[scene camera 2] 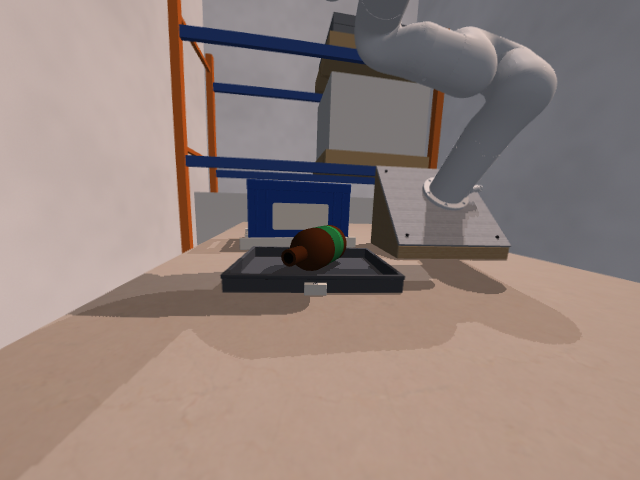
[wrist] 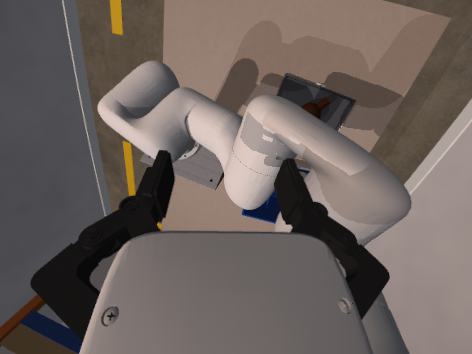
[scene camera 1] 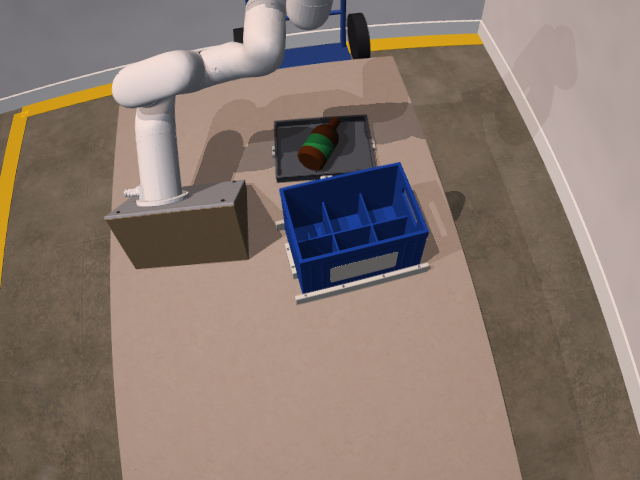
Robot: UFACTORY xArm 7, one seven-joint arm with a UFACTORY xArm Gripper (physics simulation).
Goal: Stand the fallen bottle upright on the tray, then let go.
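Frame: origin at the arm's base, x down, y back, z left, level; centimetres.
Seen in the pictures: gripper, fingertip midpoint: (wrist: 227, 168); arm's base at its link origin: (scene camera 2: 444, 194) (scene camera 1: 162, 200).
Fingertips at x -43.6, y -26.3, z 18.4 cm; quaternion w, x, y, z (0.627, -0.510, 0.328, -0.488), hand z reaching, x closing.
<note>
Offsets run from my fingertips to a thing's top centre. "*": to the spot under its first point.
A brown bottle @[dx +51.5, dy -13.8, dz -0.6 cm] (scene camera 1: 318, 144) (scene camera 2: 317, 248) (wrist: 312, 108) with a green band lies on its side in the dark grey tray (scene camera 1: 356, 174) (scene camera 2: 258, 284) (wrist: 344, 121). In scene camera 1 its neck points to the back right, and its base points to the front left. In scene camera 2 its open mouth faces the camera. In the wrist view the arm hides the bottle's lower part and part of the tray. My gripper (wrist: 227, 168) is open and empty, high above and well away from the bottle. It does not show in either scene view.
A blue crate @[dx +41.9, dy -14.4, dz -30.8 cm] (scene camera 1: 361, 248) (scene camera 2: 258, 206) (wrist: 255, 212) with compartments stands close beside the tray, with white strips @[* dx +56.7, dy -15.1, dz -41.2 cm] (scene camera 1: 364, 283) along its edge. The arm's box-shaped base (scene camera 1: 186, 237) (scene camera 2: 439, 252) stands on the table. A blue cart (scene camera 1: 320, 55) is behind the table. An orange and blue rack (scene camera 2: 180, 129) stands beyond it in scene camera 2.
</note>
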